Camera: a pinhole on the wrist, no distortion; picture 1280 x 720 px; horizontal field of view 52.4 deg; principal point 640.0 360.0 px. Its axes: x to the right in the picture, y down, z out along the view. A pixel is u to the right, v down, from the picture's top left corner.
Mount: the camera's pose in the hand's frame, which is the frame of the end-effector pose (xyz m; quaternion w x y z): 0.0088 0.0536 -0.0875 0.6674 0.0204 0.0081 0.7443
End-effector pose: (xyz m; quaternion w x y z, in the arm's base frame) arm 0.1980 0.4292 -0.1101 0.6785 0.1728 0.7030 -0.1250
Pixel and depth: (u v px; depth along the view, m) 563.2 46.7 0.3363
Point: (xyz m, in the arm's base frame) 0.4345 0.3706 -0.2246
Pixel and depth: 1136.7 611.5 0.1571
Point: 0.3082 0.4959 -0.0859
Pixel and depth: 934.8 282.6 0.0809
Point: 0.2211 0.4976 -0.1205
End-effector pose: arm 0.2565 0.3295 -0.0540 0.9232 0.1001 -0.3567 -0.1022
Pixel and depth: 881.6 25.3 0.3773
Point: 0.1587 0.3908 0.2595
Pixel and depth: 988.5 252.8 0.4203
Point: 0.0843 0.4359 0.2606
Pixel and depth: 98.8 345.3 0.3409
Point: 0.1063 0.2022 0.1305
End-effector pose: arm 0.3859 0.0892 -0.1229 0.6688 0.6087 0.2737 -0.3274
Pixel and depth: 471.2 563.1 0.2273
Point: 0.3856 -0.0481 -0.0862
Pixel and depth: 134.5 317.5 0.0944
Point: 0.4106 0.0819 -0.1271
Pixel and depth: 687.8 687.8 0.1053
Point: 0.4175 0.0743 -0.0768
